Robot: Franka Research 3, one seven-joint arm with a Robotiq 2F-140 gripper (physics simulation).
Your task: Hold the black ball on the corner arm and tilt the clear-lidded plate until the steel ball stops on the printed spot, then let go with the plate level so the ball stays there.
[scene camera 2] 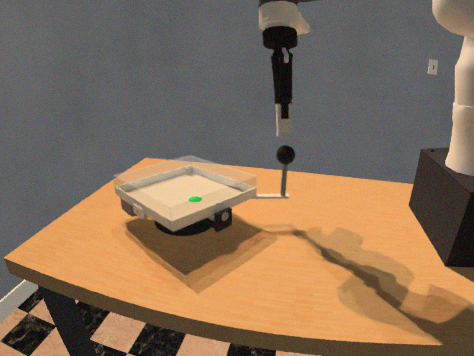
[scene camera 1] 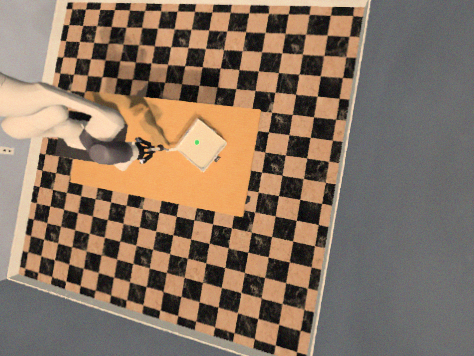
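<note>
The clear-lidded plate point(scene camera 1: 212, 147) point(scene camera 2: 200, 214) is a pale square tray on a dark round base; any slight tilt is hard to judge. The green printed spot point(scene camera 1: 197, 142) point(scene camera 2: 195, 199) shows on its floor. I cannot make out the steel ball in either view. The black ball point(scene camera 2: 285, 154) tops an upright rod on the corner arm point(scene camera 2: 270, 196). In scene camera 1 the ball is hard to tell from the dark gripper parts. My gripper point(scene camera 1: 154, 149) point(scene camera 2: 283, 134) is shut and empty, pointing down, with its tips above the black ball and a gap between them.
The wooden table point(scene camera 1: 215, 195) point(scene camera 2: 280, 280) carries the plate and the robot's dark base block point(scene camera 2: 440, 210). A small dark bracket point(scene camera 1: 217, 159) point(scene camera 2: 223, 218) sticks out at the plate's side. The pale robot arm point(scene camera 1: 35, 105) reaches over the table from the base end.
</note>
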